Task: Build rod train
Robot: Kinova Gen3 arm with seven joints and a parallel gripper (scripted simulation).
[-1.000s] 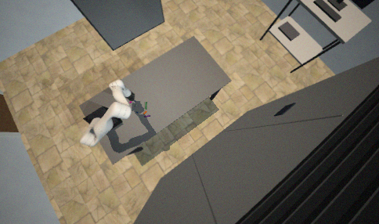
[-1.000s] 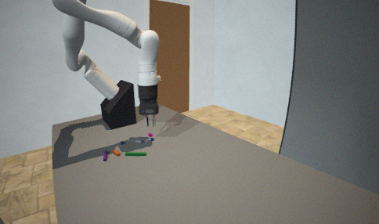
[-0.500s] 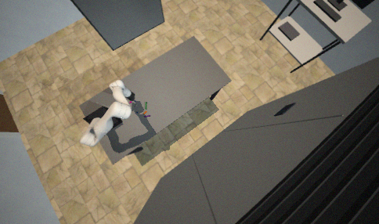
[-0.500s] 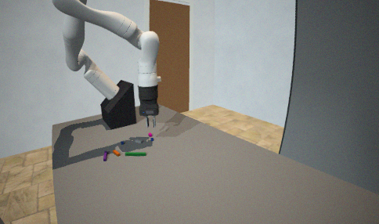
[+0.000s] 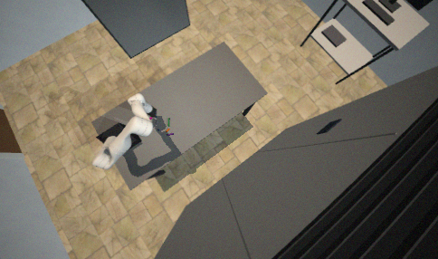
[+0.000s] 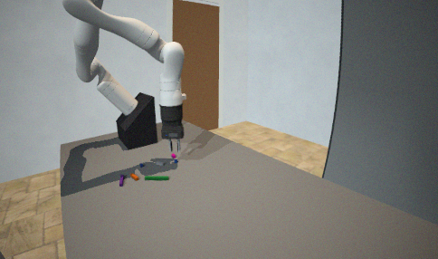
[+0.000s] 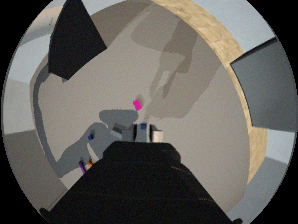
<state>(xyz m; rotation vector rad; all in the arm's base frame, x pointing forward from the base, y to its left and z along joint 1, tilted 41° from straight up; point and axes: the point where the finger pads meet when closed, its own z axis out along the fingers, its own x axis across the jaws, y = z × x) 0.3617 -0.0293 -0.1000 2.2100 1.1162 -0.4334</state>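
Right now the magenta rod is 50 mm behind my hand, 20 mm to the left of it and 60 mm below it. Round my hand: orange rod (20 mm ahead, 180 mm to the right, 60 mm below); then green rod (70 mm ahead, 120 mm to the right, 60 mm below); then grey rod (20 mm behind, 60 mm to the right, 60 mm below).
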